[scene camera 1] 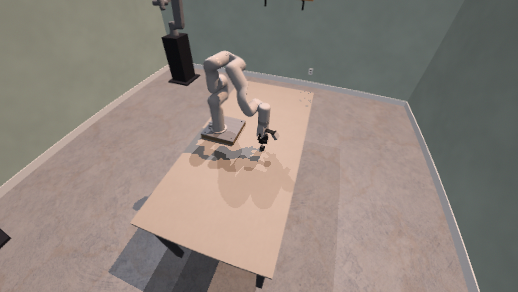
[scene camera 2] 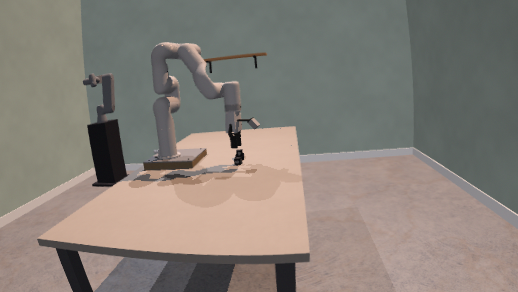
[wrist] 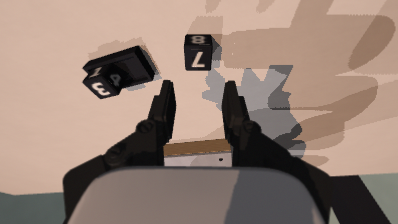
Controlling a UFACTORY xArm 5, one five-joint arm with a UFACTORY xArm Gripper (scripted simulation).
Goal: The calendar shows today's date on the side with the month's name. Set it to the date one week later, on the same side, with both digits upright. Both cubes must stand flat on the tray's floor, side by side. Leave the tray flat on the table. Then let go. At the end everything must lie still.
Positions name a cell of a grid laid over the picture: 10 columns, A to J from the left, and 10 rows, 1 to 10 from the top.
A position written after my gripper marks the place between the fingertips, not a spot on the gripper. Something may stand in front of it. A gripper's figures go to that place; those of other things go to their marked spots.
Scene:
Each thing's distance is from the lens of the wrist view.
my gripper (wrist: F5): 13 cm
black cube (wrist: E3): 17 cm
black calendar tray (wrist: D3): 22 cm
The marked spots on the black cube and the black calendar tray are 9 cm apart.

